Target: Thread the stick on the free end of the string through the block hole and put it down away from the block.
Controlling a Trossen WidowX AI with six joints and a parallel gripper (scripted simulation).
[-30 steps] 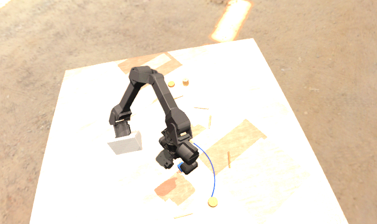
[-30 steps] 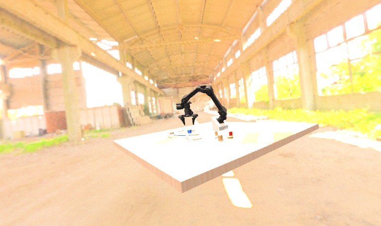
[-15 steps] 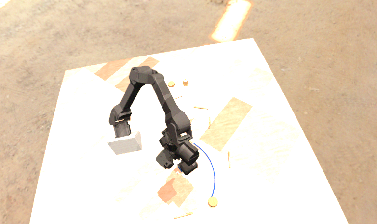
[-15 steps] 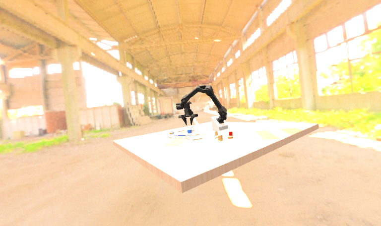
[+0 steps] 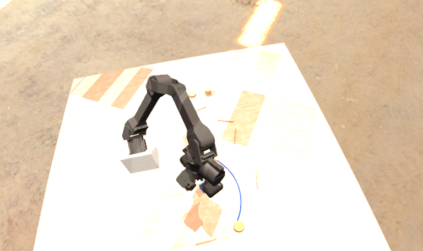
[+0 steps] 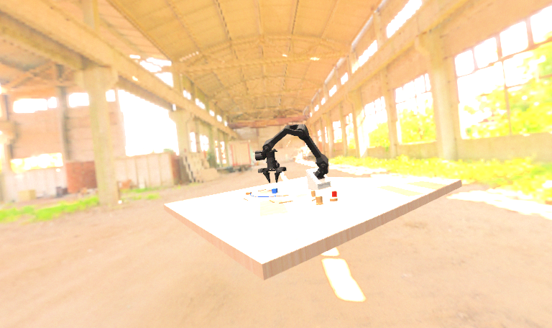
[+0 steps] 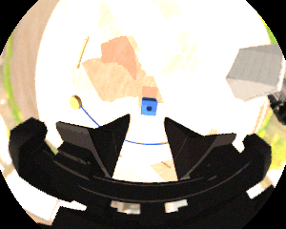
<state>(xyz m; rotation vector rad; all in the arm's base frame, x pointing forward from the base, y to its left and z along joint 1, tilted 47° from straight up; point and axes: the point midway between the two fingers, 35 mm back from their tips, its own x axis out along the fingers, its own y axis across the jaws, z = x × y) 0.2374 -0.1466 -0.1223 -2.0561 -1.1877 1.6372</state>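
The blue cube is 50 mm below my gripper tip. Round my gripper tip: round wooden button: 90 mm ahead, 170 mm to the right, 60 mm below; thin wooden stick: 60 mm ahead, 130 mm to the left, 60 mm below; red cube: 10 mm behind, 490 mm to the left, 50 mm below.
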